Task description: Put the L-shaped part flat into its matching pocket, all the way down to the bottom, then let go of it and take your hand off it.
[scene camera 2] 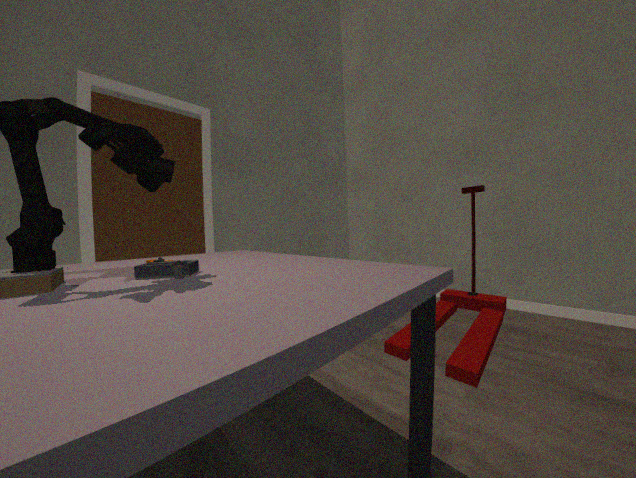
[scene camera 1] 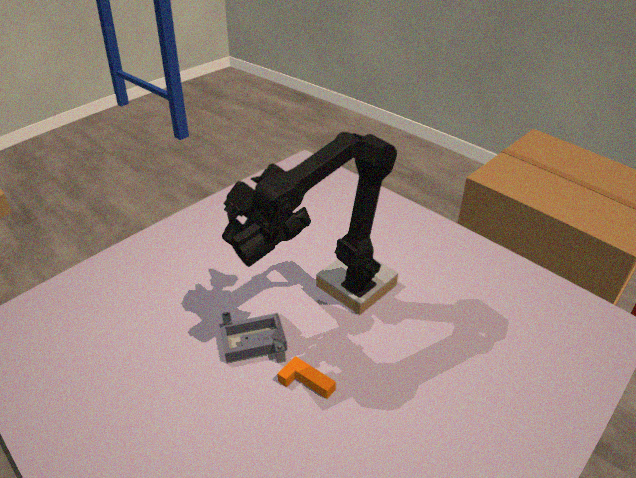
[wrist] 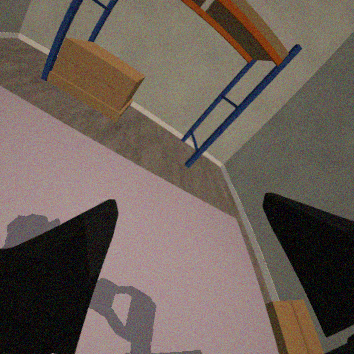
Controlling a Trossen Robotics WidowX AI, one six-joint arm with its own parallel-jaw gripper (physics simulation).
Labels:
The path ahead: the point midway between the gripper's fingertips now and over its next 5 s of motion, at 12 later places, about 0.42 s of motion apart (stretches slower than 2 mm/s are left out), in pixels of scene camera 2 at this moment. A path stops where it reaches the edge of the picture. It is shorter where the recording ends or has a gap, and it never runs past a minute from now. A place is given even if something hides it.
My gripper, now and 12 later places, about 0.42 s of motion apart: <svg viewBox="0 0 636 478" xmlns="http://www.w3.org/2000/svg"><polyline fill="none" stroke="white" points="119,154 119,156 119,156 119,158 119,161 119,163 119,164 119,166 118,167 119,167 119,169 120,170 124,172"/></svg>

